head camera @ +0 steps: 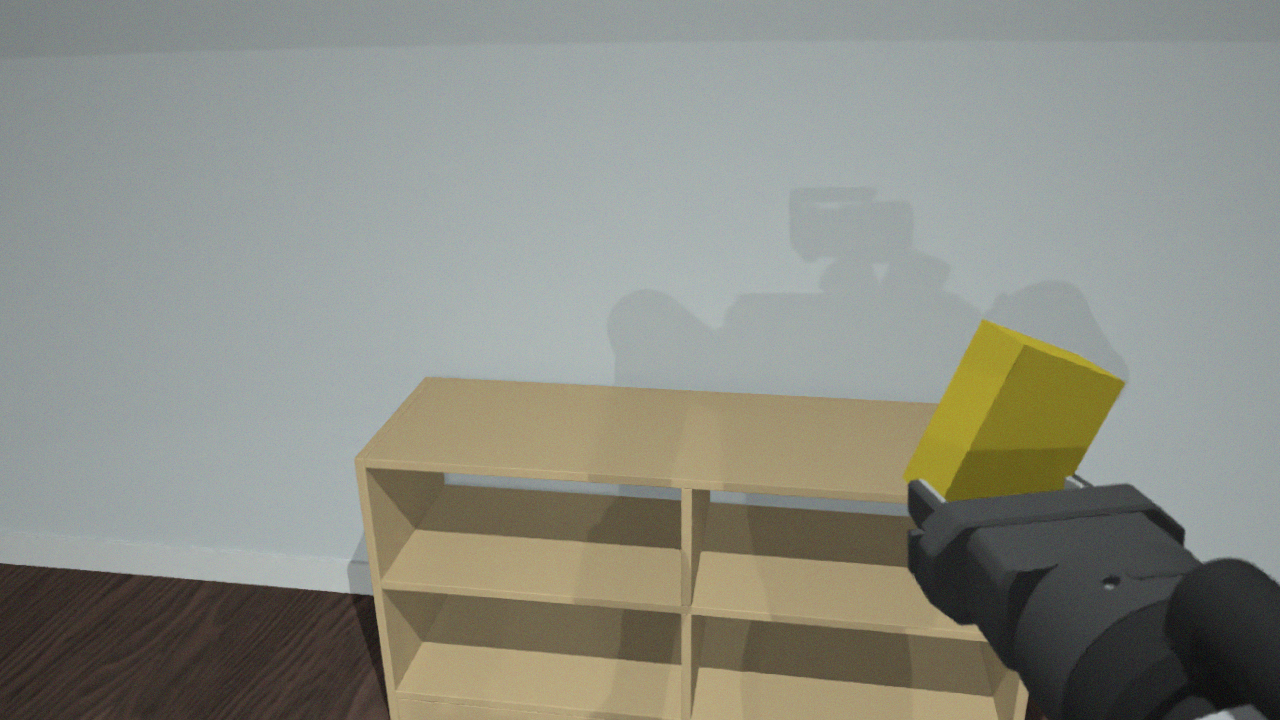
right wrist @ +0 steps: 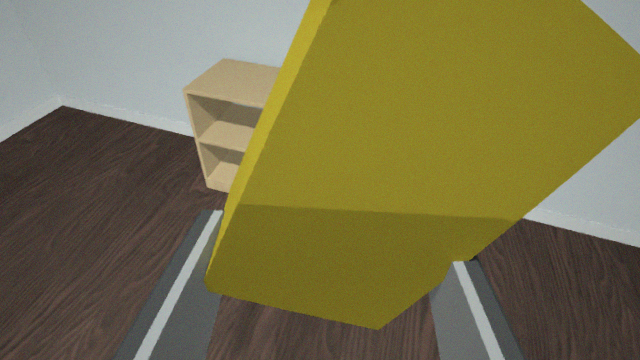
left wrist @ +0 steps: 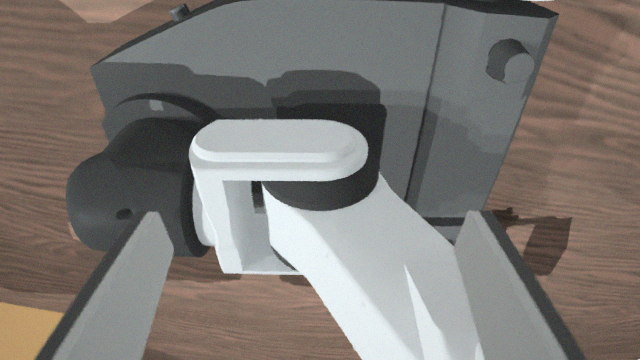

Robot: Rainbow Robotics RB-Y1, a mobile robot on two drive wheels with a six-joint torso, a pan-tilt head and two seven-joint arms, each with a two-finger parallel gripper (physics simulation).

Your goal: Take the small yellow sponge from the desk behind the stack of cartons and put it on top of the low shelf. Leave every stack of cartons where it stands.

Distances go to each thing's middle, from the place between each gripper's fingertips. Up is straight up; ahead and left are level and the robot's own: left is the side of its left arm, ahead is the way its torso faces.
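There is the small yellow sponge [head camera: 1019, 414], and my left hand is 59 cm short of it, 41 cm to the left of it and 69 cm below it.
The small yellow sponge is 1 cm to the right of my right hand and 3 cm above it.
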